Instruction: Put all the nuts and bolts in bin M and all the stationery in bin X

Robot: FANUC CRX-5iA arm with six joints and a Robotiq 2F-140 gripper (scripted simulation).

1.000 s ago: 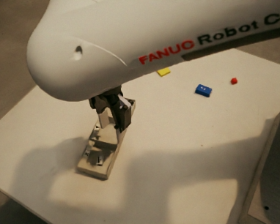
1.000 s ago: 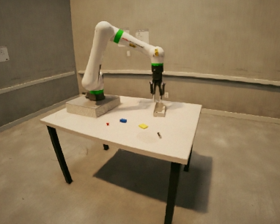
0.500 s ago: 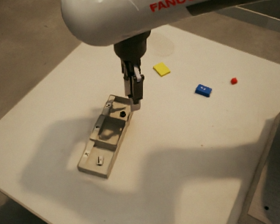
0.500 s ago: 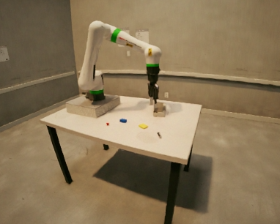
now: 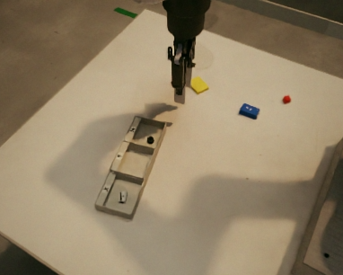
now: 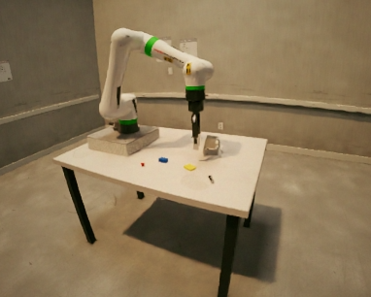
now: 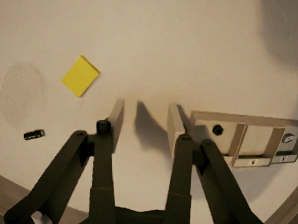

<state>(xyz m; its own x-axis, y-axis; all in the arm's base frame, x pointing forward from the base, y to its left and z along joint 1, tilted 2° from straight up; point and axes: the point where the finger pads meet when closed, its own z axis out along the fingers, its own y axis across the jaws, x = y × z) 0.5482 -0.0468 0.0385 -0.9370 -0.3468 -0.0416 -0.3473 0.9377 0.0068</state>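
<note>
My hand is 100 mm to the left of the yellow pad, 100 mm above it and 20 mm short of it. From my hand the other things lie so: pale bin (210 mm to the left, 80 mm below, 10 mm behind); then small red piece (210 mm behind, 200 mm to the right, 90 mm below); then black nut (130 mm to the left, 90 mm below).
</note>
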